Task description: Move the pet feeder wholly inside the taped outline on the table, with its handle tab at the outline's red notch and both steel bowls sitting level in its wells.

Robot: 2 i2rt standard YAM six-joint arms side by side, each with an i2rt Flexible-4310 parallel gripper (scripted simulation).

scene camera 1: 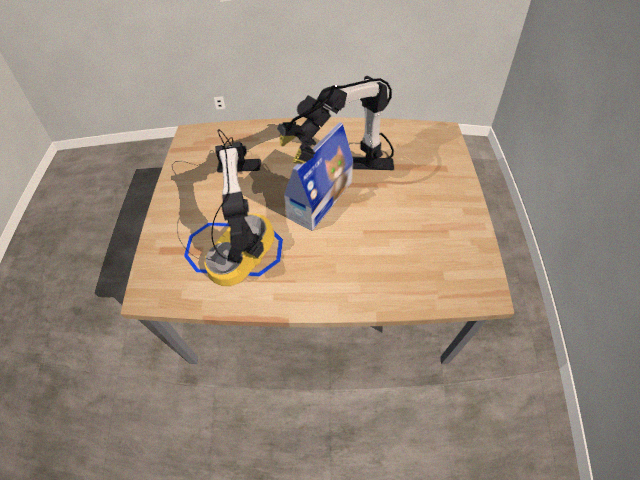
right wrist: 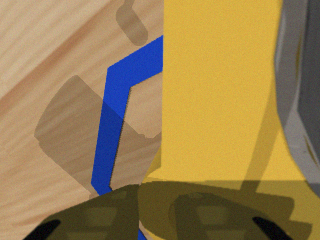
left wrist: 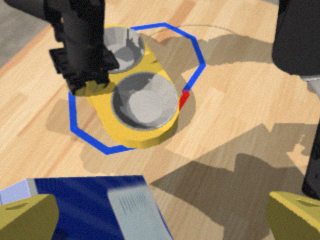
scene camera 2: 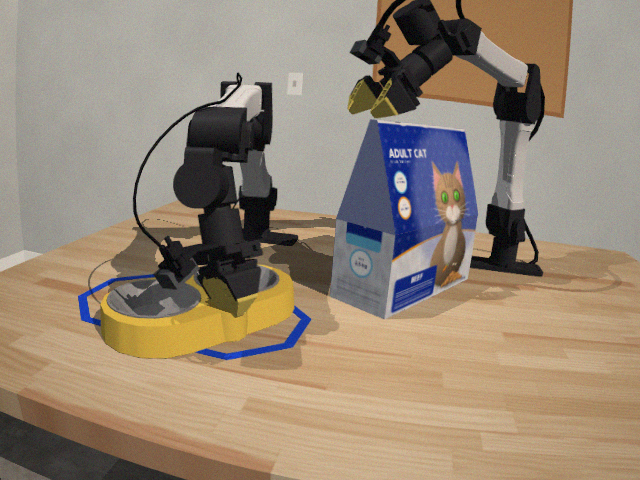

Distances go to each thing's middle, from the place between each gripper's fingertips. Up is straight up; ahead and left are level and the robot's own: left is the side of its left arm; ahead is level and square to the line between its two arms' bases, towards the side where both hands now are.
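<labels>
Yellow pet feeder (scene camera 2: pixel 206 325): 30 mm below my right hand (scene camera 2: pixel 236 315), 40 mm behind it, 70 mm to the right of it. Blue taped outline (scene camera 2: pixel 305 320): 40 mm below my right hand, 70 mm behind, 110 mm to the right.
My left hand (scene camera 2: pixel 360 113): 310 mm above the yellow pet feeder, 190 mm to the left of it, 200 mm short of it. Blue taped outline: 320 mm below my left hand, 230 mm to the right, 180 mm ahead.
</labels>
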